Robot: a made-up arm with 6 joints. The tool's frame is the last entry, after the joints. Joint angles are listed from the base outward.
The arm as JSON. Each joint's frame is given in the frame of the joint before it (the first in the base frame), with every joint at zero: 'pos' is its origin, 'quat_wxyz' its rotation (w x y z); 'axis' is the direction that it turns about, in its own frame. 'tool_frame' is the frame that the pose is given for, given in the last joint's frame.
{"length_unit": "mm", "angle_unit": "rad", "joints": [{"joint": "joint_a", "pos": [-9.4, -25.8, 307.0], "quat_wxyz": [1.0, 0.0, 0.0, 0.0], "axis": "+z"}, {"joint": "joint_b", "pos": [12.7, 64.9, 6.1], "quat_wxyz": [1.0, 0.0, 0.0, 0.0], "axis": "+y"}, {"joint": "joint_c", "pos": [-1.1, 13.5, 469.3], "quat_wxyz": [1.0, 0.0, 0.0, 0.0], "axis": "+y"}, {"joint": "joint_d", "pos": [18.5, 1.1, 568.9], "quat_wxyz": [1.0, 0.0, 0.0, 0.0], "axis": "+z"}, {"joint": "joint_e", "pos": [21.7, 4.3, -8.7], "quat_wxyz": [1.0, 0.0, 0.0, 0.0], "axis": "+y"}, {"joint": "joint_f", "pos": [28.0, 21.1, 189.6], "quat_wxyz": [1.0, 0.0, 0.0, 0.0], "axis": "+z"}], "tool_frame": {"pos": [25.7, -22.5, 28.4], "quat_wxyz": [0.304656, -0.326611, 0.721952, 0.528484]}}
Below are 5 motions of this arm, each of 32 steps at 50 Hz.
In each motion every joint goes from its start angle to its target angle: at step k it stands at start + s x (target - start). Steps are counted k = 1, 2, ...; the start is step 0. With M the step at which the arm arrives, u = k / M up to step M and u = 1 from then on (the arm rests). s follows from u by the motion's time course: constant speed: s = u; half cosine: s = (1 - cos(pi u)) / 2; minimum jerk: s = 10 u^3 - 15 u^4 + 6 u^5.
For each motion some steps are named. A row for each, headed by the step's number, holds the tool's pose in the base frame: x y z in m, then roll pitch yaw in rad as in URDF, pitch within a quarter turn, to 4 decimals.
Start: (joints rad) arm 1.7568 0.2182 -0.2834 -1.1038 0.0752 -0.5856
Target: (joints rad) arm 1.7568 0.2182 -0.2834 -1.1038 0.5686 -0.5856
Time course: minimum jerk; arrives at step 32
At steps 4, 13, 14, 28, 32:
4: -0.0371 0.0798 1.5473 1.9418 0.8320 -2.8696
13: -0.0116 0.1001 1.5373 2.0149 0.6876 -2.8101
14: -0.0072 0.1036 1.5349 2.0259 0.6615 -2.8017
28: 0.0357 0.1390 1.5008 2.1202 0.3774 -2.7370
32: 0.0367 0.1398 1.4997 2.1223 0.3697 -2.7358

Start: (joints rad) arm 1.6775 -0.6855 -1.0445 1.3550 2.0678 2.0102
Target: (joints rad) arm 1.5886 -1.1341 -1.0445 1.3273 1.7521 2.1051
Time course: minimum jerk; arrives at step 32
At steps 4, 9, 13, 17, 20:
4: -0.2172 -0.7586 0.6069 1.3578 -0.2757 0.0308
9: -0.2283 -0.7792 0.5669 1.4132 -0.2716 0.0460
13: -0.2460 -0.8065 0.5021 1.4984 -0.2733 0.0693
17: -0.2684 -0.8319 0.4185 1.6019 -0.2881 0.0958
20: -0.2847 -0.8445 0.3552 1.6763 -0.3073 0.1124

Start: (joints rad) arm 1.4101 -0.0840 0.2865 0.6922 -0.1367 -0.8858
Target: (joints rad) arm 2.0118 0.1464 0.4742 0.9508 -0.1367 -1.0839
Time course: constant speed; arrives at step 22
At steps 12, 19, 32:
12: -0.1578 0.3426 1.4757 1.8527 0.5663 -1.4398
19: -0.2677 0.4212 1.4205 1.8415 0.4263 -1.2388
32: -0.3245 0.4435 1.3927 1.8360 0.3662 -1.1531

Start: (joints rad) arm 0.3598 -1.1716 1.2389 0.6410 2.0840 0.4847
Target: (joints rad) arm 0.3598 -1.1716 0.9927 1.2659 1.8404 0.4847
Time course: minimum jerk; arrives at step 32
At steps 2, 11, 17, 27, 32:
2: -0.3056 0.0789 0.8833 0.6600 -0.9173 -1.3205
11: -0.3456 0.0890 0.9017 0.8060 -0.8671 -1.2961
17: -0.4141 0.0974 0.9245 0.9994 -0.8033 -1.2295
27: -0.5101 0.0942 0.9417 1.2052 -0.7505 -1.1072
32: -0.5174 0.0933 0.9424 1.2187 -0.7481 -1.0969

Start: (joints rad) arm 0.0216 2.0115 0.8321 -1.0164 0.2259 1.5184
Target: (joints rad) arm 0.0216 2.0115 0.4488 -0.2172 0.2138 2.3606
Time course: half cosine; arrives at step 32
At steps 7, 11, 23, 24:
7: 0.5592 0.0027 -0.6478 -0.9862 -1.1623 -1.0790
11: 0.5975 0.0220 -0.6421 -0.7588 -1.1115 -1.5198
23: 0.7579 0.0908 -0.5894 -0.6335 -0.6848 -2.4601
24: 0.7691 0.0948 -0.5840 -0.6508 -0.6540 -2.5009

